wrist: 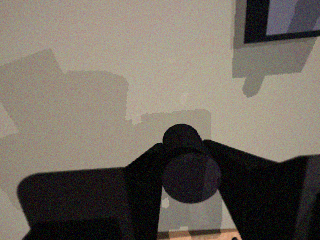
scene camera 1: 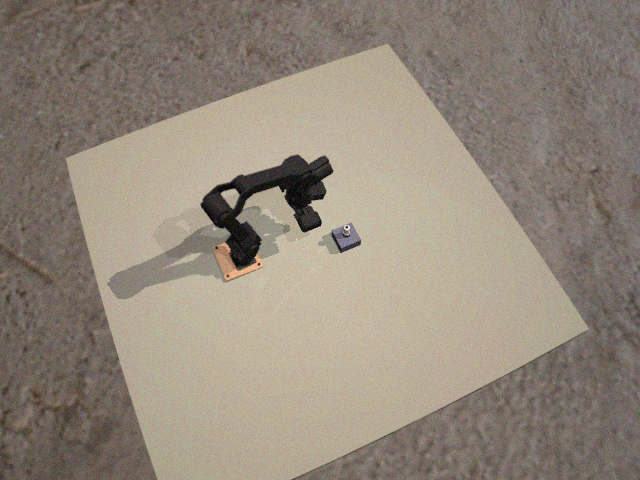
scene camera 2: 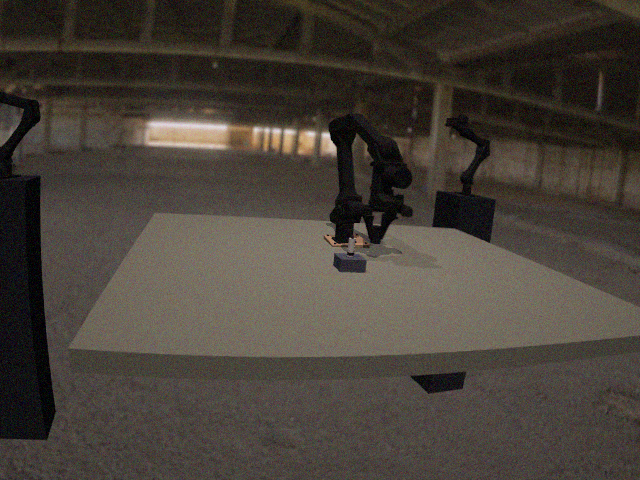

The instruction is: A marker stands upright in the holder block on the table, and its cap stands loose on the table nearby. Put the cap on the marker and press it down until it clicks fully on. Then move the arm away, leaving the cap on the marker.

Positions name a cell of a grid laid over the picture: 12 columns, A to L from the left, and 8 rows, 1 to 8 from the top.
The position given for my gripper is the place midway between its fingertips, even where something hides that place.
Labels:
my gripper: wrist G5; scene camera 1 F4; scene camera 2 H4

